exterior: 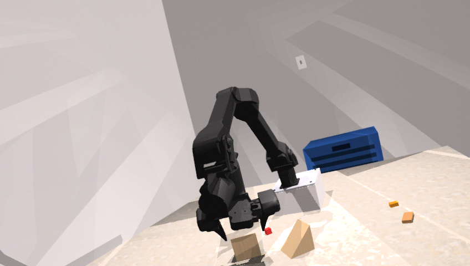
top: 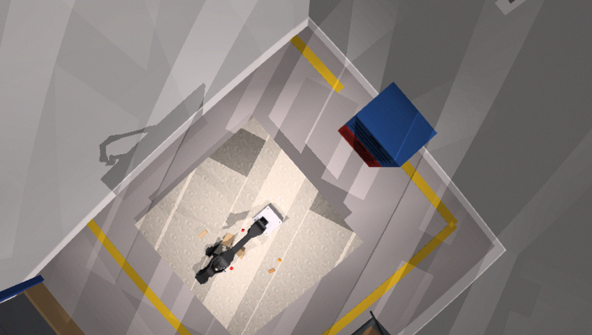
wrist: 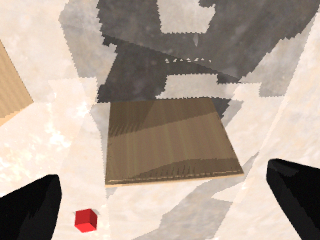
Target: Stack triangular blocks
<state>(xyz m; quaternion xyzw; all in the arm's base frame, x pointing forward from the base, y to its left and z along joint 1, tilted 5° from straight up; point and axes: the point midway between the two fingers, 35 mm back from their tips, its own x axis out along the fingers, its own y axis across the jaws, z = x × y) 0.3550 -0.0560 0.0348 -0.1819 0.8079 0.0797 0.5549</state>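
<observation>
My gripper tip is now 20 mm past the lighter block, 10 mm to the left of it and 50 mm above it. Round my gripper tip: red cube 160 mm behind, 10 mm to the left, 60 mm below.
</observation>
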